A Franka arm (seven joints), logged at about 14 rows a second.
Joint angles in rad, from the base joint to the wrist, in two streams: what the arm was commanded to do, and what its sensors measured. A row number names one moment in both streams.
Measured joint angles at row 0:
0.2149 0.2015 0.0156 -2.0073 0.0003 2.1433 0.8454
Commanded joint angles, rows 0 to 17:
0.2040 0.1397 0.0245 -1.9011 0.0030 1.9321 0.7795
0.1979 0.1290 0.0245 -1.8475 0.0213 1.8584 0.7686
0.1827 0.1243 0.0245 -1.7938 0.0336 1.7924 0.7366
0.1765 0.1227 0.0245 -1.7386 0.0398 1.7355 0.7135
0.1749 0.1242 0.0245 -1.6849 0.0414 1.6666 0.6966
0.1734 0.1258 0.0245 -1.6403 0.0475 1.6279 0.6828
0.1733 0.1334 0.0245 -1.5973 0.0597 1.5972 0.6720
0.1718 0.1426 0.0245 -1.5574 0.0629 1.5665 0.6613
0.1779 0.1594 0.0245 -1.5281 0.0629 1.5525 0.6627
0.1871 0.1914 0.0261 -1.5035 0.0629 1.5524 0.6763
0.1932 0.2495 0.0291 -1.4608 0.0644 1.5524 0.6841
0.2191 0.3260 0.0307 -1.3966 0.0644 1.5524 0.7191
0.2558 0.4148 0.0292 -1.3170 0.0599 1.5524 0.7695
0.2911 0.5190 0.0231 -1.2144 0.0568 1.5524 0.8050
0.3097 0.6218 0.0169 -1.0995 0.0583 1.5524 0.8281
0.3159 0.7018 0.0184 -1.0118 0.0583 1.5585 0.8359
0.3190 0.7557 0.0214 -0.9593 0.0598 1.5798 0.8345
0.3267 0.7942 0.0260 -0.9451 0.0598 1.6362 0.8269
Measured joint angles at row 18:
0.3195 0.6507 0.0296 -1.1450 0.0498 1.6361 0.8121
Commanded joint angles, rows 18 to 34:
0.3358 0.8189 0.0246 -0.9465 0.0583 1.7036 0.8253
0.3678 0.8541 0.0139 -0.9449 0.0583 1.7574 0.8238
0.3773 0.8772 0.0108 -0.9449 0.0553 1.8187 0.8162
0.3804 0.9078 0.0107 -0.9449 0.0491 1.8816 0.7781
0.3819 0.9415 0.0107 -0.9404 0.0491 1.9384 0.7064
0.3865 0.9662 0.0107 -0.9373 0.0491 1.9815 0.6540
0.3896 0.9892 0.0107 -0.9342 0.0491 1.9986 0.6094
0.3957 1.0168 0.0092 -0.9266 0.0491 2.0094 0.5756
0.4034 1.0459 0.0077 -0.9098 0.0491 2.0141 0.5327
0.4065 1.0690 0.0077 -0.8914 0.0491 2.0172 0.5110
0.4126 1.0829 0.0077 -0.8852 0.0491 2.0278 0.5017
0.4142 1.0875 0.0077 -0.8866 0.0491 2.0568 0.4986
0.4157 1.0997 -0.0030 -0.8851 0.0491 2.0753 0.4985
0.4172 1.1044 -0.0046 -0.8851 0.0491 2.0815 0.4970
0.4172 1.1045 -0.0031 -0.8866 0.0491 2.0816 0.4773
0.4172 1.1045 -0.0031 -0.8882 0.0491 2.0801 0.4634
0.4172 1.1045 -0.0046 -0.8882 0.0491 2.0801 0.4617
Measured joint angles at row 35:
0.4067 1.0871 0.0116 -0.9381 0.0492 2.0849 0.4927
